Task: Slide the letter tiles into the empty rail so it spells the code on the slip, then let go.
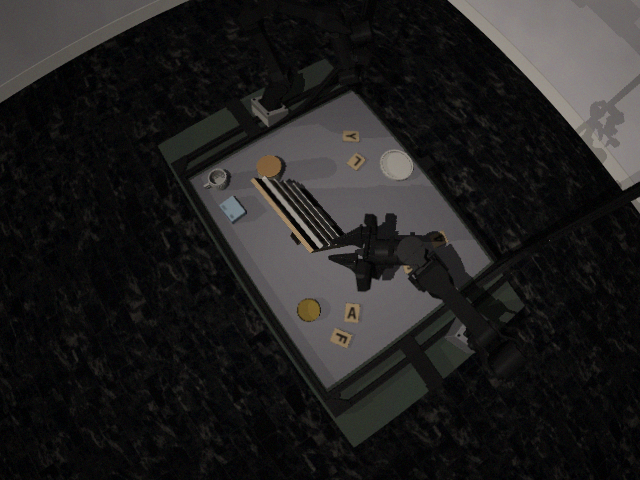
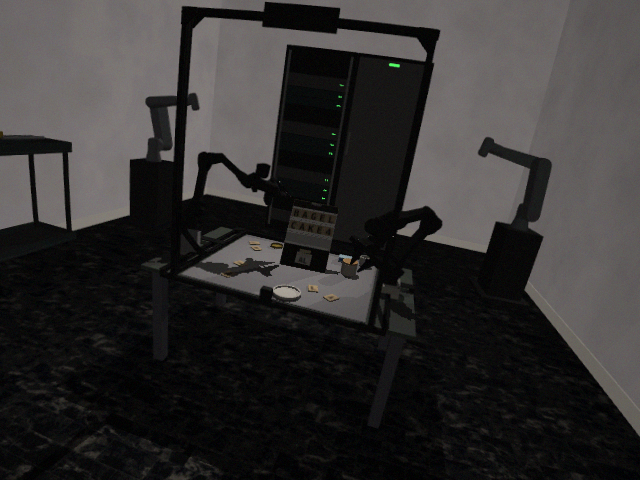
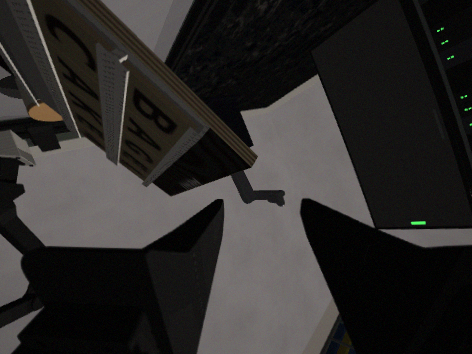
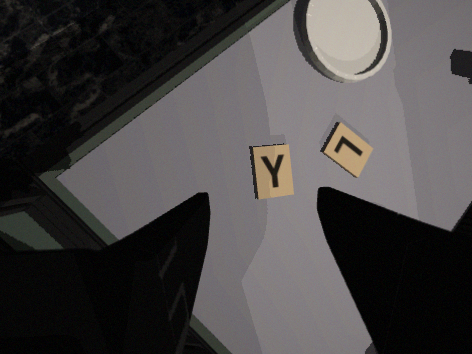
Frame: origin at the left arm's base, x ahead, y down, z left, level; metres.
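Seen in the pictures: left gripper, fingertip midpoint: (image 1: pixel 330 249) (image 2: pixel 289 195) (image 3: pixel 262 206); right gripper, fingertip midpoint: (image 1: pixel 354 87) (image 2: pixel 354 268) (image 4: pixel 262 200); left arm's base, link origin: (image 2: pixel 189 229); right arm's base, link origin: (image 1: pixel 269 104) (image 2: pixel 390 280) (image 3: pixel 3 160).
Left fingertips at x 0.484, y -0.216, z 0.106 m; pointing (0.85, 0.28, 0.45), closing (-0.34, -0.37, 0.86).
Observation:
Offsets run from my left fingertips to a thing's top centre.
The letter board (image 1: pixel 282 214) (image 3: pixel 182 97) stands upright with rows BAGEL and CAKE4. Below them is an empty rail {dz -0.122, dx +0.117, dy +0.169 m} (image 2: pixel 308 238); the slip {dz -0.161, dx +0.101, dy +0.261 m} (image 2: pixel 302 259) under it is too small to read surely. A Y tile {dz -0.488, dx +0.201, dy +0.328 m} (image 1: pixel 351 136) (image 4: pixel 273 171) and an L or 7 tile {dz -0.411, dx +0.129, dy +0.328 m} (image 1: pixel 355 161) (image 4: pixel 348 149) lie flat. An A tile {dz +0.035, dx -0.142, dy +0.328 m} (image 1: pixel 352 313) and an F tile {dz +0.119, dx -0.157, dy +0.328 m} (image 1: pixel 340 337) lie lower; two more are partly hidden beneath the left arm. My left gripper (image 1: pixel 329 251) (image 3: pixel 262 206) is open, empty, beside the board's end. My right gripper (image 4: pixel 262 200) (image 2: pixel 356 264) is open, empty, above the table.
A white dish {dz -0.484, dx +0.006, dy +0.317 m} (image 1: pixel 396 165) (image 4: pixel 345 35) lies near the L or 7 tile. An orange-topped cylinder {dz -0.193, dx +0.340, dy +0.264 m} (image 1: pixel 269 165) stands by the board's upper end, near a mug {dz -0.059, dx +0.463, dy +0.277 m} (image 1: pixel 218 178) and a blue block {dz -0.018, dx +0.359, dy +0.307 m} (image 1: pixel 232 208). A yellow round object {dz +0.105, dx -0.027, dy +0.320 m} (image 1: pixel 309 310) lies beside the A tile.

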